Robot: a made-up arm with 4 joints.
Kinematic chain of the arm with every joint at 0, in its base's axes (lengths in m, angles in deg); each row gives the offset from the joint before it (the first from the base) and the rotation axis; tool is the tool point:
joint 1: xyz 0 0 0.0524 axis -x
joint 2: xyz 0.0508 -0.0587 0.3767 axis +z
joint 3: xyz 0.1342 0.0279 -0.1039 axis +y
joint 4: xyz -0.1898 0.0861 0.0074 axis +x
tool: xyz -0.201 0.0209 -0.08
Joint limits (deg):
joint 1: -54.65..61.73
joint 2: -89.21..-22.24
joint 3: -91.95..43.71
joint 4: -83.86..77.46
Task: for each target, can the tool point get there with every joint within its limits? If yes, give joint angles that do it. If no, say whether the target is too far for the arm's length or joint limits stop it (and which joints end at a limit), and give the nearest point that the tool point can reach.
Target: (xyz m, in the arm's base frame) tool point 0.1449 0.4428 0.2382
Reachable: yes | joints 42.29 -74.38 33.10 19.99
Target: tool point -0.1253 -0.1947 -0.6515
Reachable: no: joint limits stop it (at a limit: joint 2, joint 3) | nearest point 0.1229 -0.0776 -0.2283 | short by 0.504 m
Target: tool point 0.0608 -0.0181 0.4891
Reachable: yes | joints -32.98 -64.63 25.77 -3.83
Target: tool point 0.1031 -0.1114 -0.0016
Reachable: yes | joints 30.26 -82.40 -66.04 -64.84
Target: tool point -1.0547 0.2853 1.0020
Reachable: no: too far | nearest point -0.1240 0.1361 0.5054 | short by 1.065 m
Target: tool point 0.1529 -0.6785 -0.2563
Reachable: no: joint limits stop it (at a limit: joint 2, joint 3) | nearest point 0.1644 -0.2754 -0.0729 | short by 0.443 m
